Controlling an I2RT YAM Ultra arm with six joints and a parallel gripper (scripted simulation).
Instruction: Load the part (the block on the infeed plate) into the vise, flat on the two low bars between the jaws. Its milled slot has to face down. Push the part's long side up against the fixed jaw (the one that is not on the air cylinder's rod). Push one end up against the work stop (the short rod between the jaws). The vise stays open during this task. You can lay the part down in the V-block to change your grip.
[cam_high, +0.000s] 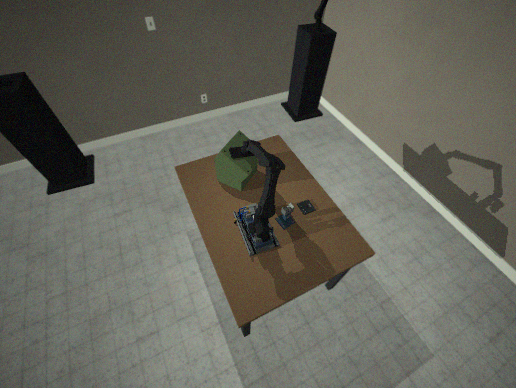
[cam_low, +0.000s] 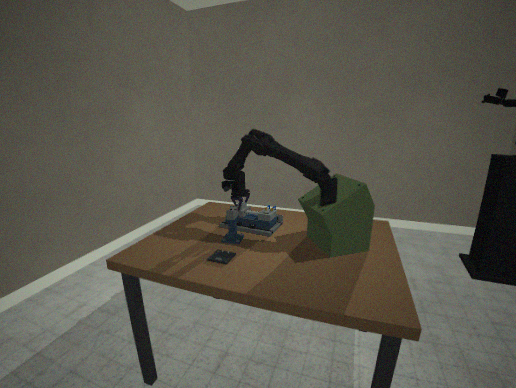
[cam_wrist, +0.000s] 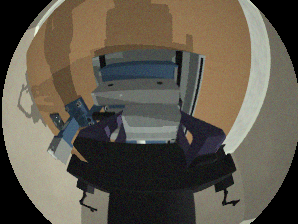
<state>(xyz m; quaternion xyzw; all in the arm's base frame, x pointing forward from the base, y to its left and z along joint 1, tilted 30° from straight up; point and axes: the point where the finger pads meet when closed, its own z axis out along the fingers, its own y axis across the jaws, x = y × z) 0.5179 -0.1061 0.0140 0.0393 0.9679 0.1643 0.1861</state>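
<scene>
The part lies right at my hand. Round my hand: vise 7 cm behind, 2 cm to the left, 5 cm below; then infeed plate 11 cm behind, 39 cm to the left, 9 cm below.
</scene>
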